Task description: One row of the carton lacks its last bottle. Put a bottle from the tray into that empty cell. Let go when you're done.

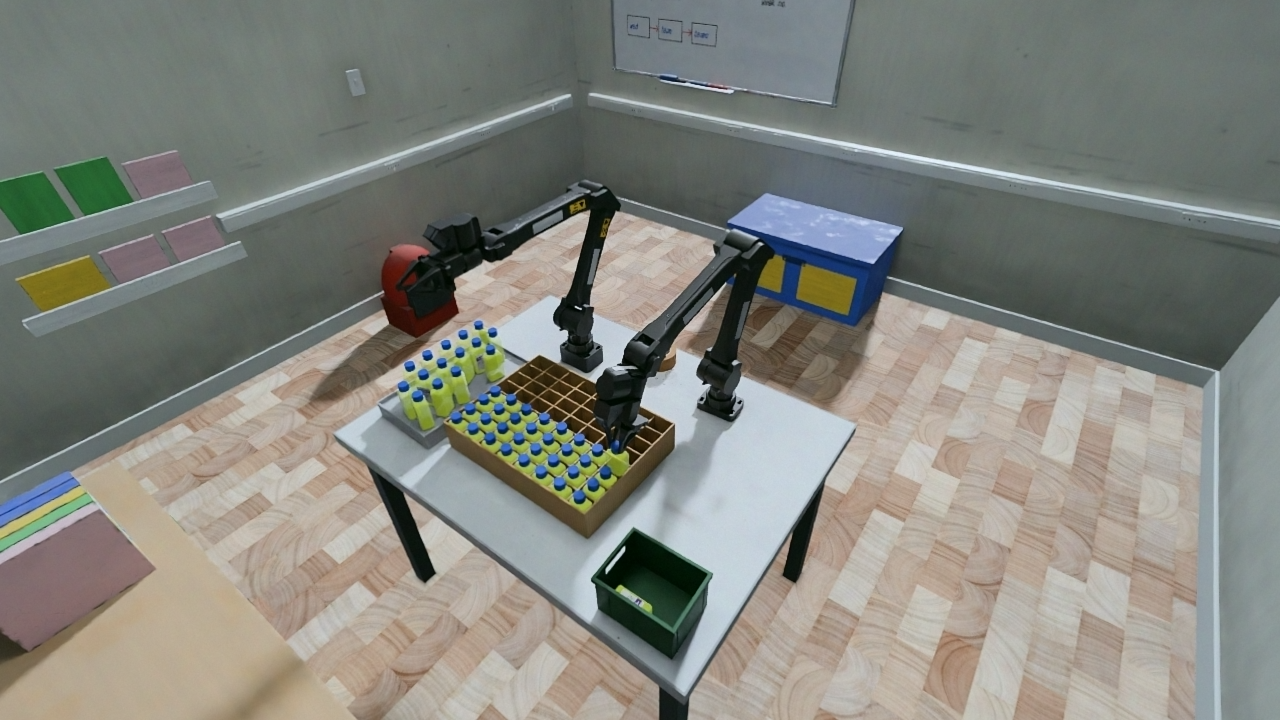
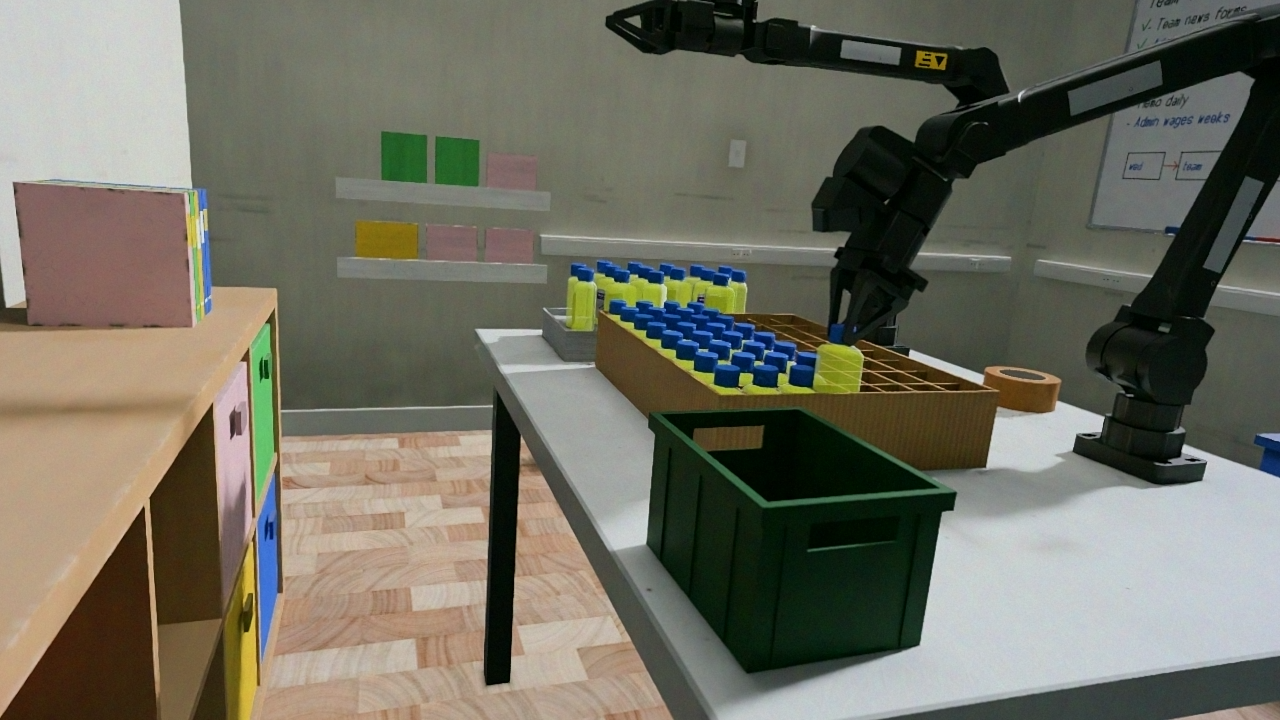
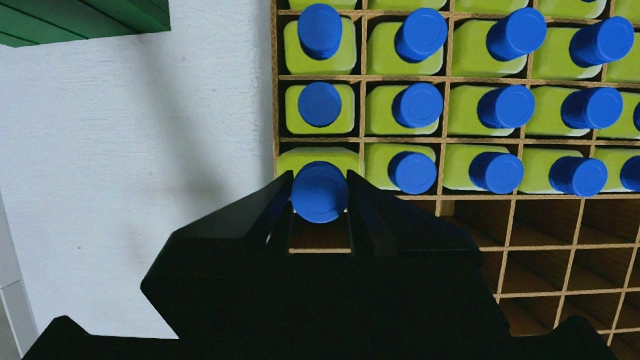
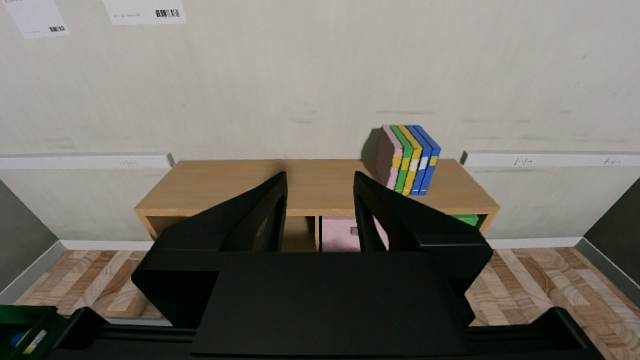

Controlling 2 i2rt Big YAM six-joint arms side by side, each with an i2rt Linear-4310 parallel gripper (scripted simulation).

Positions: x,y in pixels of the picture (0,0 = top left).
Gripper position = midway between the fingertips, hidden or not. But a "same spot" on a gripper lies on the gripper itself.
Scene:
my left gripper: image 1 615,450; image 2; image 3; not seen in image 4 (out of frame)
my right gripper: image 1; image 2 609,19; image 4; not seen in image 3 (out of frame)
carton: image 1 660,432; image 2 935,429; image 3 531,288; not seen in image 4 (out of frame)
same spot on my left gripper: (image 3: 428,290) = (image 2: 842,262)
same spot on my right gripper: (image 1: 434,274) = (image 4: 186,218)

